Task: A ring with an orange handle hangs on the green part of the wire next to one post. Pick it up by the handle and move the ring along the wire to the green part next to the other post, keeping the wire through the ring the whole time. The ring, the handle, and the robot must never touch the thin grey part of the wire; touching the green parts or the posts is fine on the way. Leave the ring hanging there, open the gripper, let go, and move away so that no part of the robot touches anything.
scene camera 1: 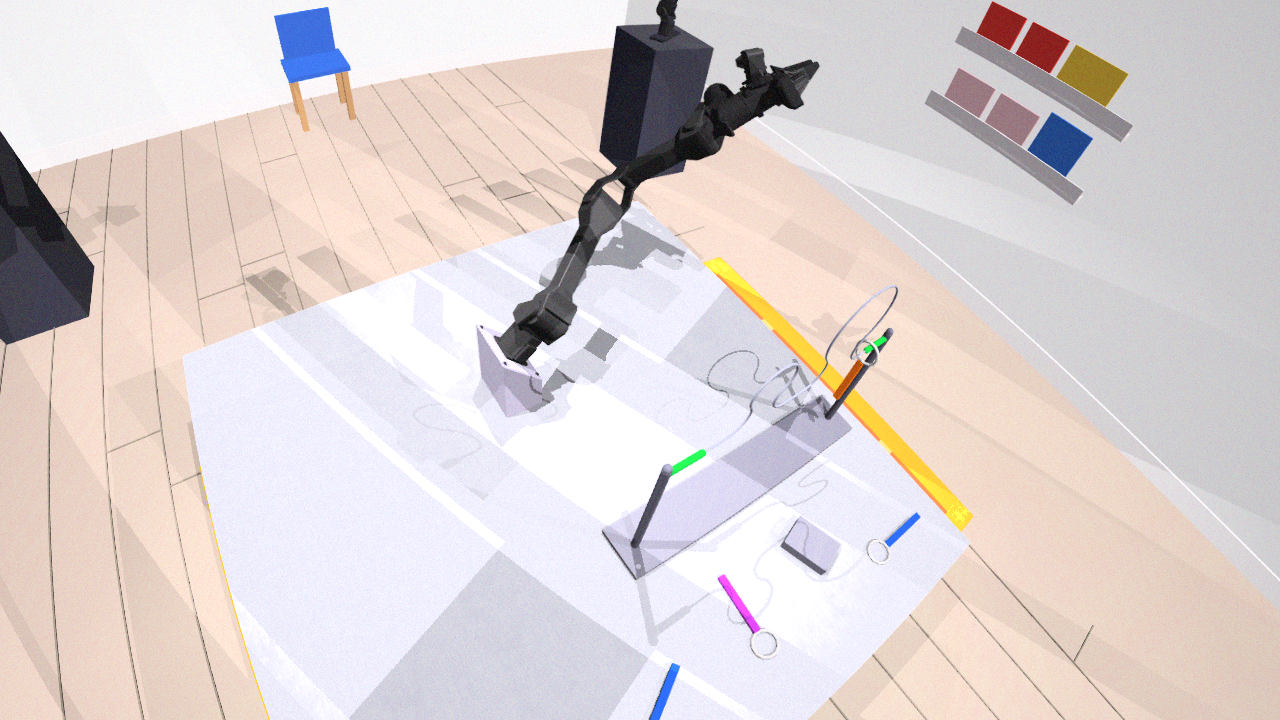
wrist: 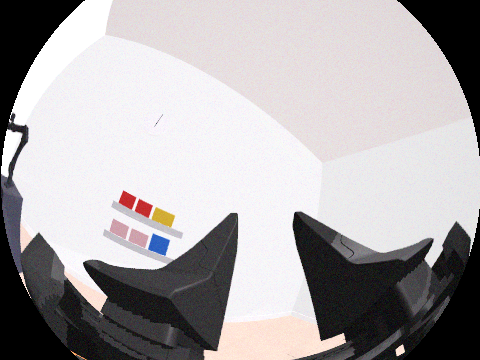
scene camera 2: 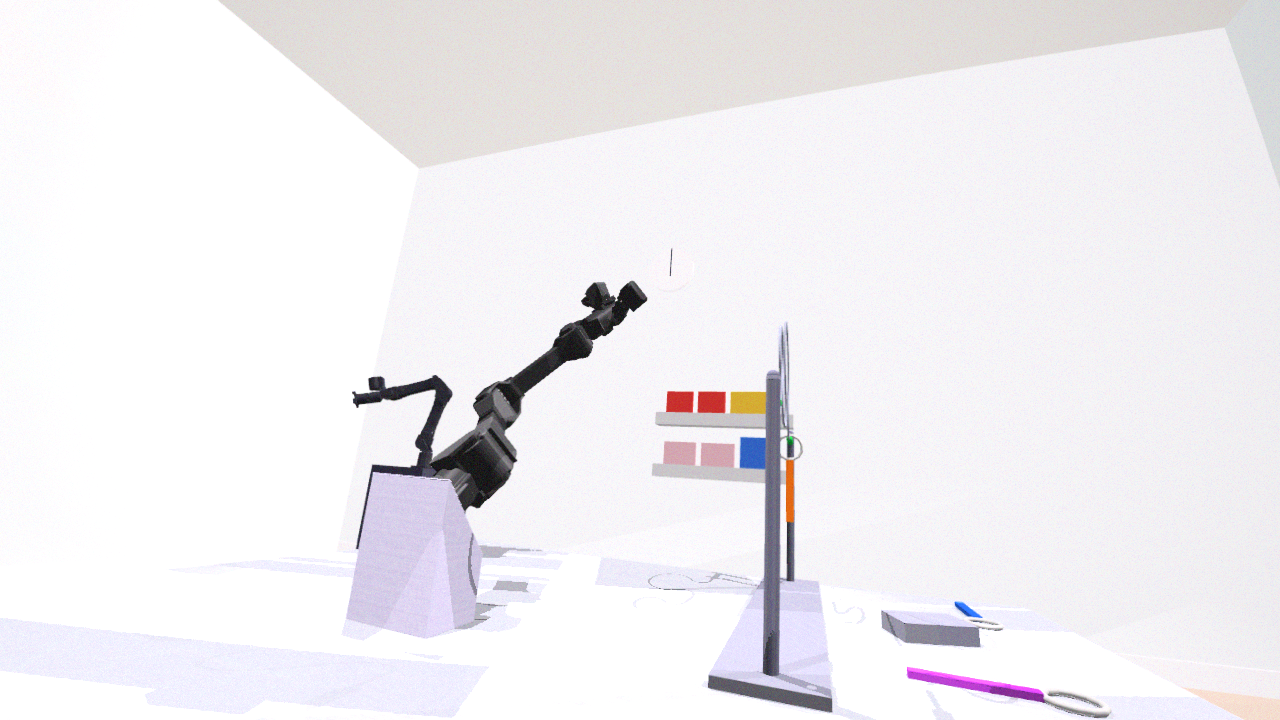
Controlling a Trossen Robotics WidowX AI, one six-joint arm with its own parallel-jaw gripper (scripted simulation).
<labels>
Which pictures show the grey block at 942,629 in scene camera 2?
Scene camera 1 and scene camera 2 only.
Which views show my gripper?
Scene camera 1, the wrist view and scene camera 2: all of them.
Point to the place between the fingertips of my gripper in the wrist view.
266,219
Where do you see a magenta-handled ring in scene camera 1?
725,583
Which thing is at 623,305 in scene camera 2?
My gripper.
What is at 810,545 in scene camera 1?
A grey block.
</labels>
